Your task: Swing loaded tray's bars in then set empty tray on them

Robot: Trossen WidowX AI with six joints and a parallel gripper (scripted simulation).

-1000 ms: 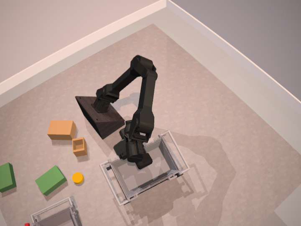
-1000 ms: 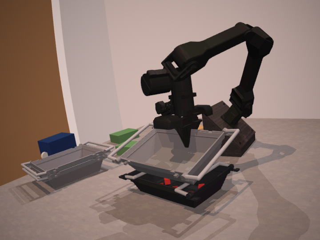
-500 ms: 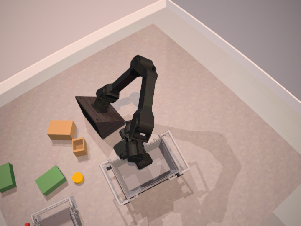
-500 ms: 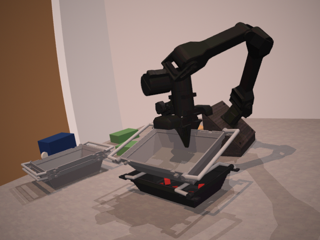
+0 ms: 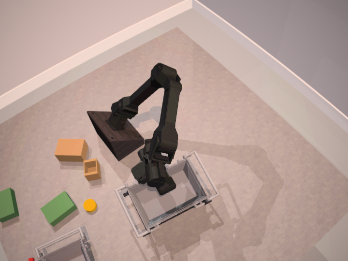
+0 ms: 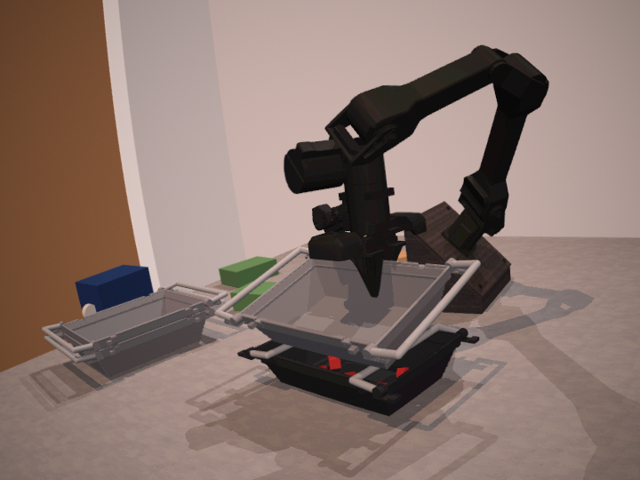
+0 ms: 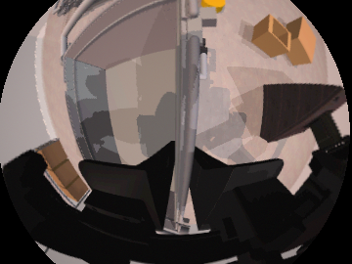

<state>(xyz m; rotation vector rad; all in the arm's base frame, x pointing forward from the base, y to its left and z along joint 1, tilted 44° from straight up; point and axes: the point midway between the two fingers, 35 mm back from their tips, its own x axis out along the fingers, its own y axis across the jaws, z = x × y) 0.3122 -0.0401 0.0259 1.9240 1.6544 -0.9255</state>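
The grey translucent tray is 70 mm ahead of my gripper tip, 10 mm to the right of it and 10 mm above it. Round my gripper tip: yellow disc: 260 mm to the right, 130 mm behind, 100 mm below; then red cube: 570 mm to the right, 100 mm below, 90 mm behind.
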